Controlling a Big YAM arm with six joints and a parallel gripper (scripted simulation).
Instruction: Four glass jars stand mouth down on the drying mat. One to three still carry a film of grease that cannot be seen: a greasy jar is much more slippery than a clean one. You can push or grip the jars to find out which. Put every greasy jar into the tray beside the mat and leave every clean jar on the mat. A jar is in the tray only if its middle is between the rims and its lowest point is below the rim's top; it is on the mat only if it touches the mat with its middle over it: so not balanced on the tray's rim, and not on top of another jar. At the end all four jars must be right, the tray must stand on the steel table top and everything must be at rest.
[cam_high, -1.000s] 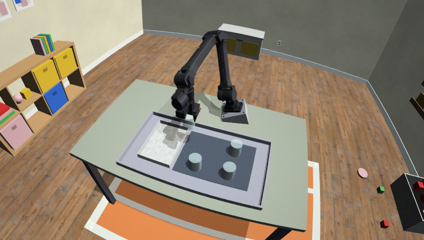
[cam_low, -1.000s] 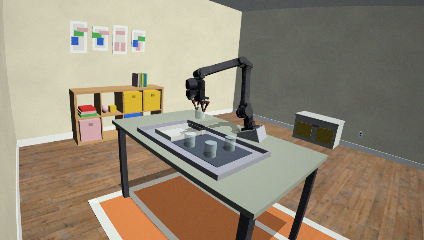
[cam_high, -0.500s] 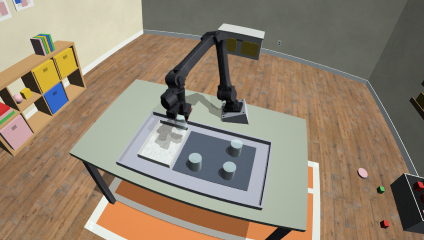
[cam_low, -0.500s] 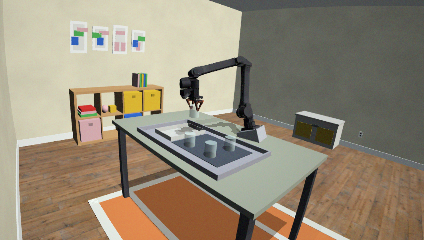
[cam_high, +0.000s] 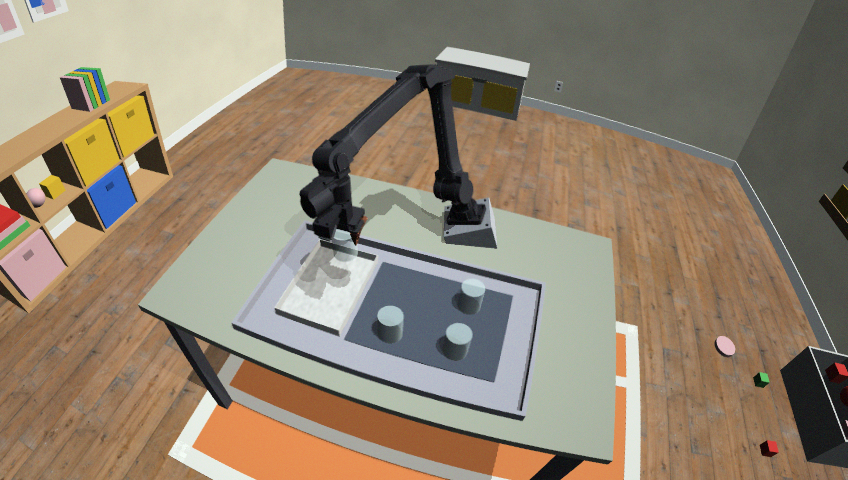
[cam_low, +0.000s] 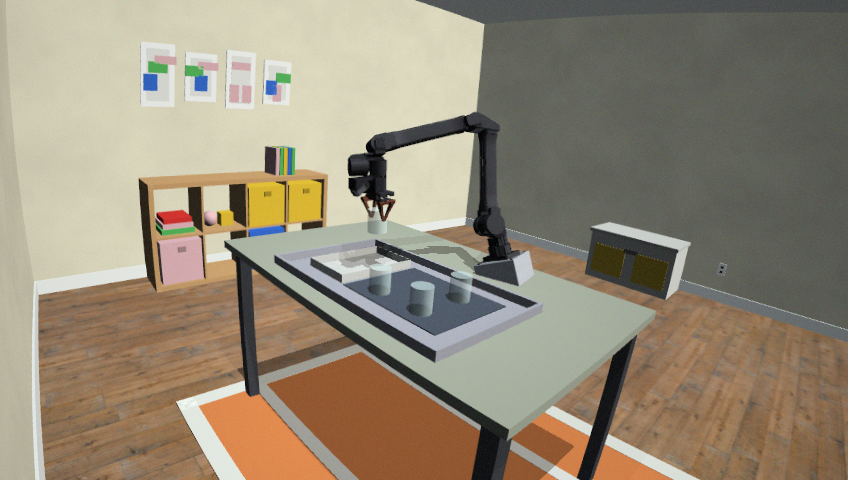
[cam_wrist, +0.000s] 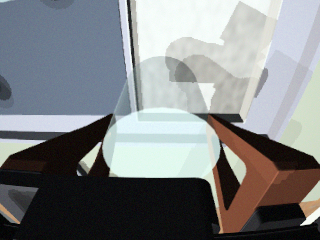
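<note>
My hand is 20 mm short of the white tray, 50 mm to the left of it and 180 mm above it. Also, from my hand: dark drying mat 10 mm ahead, 270 mm to the left, 190 mm below.
</note>
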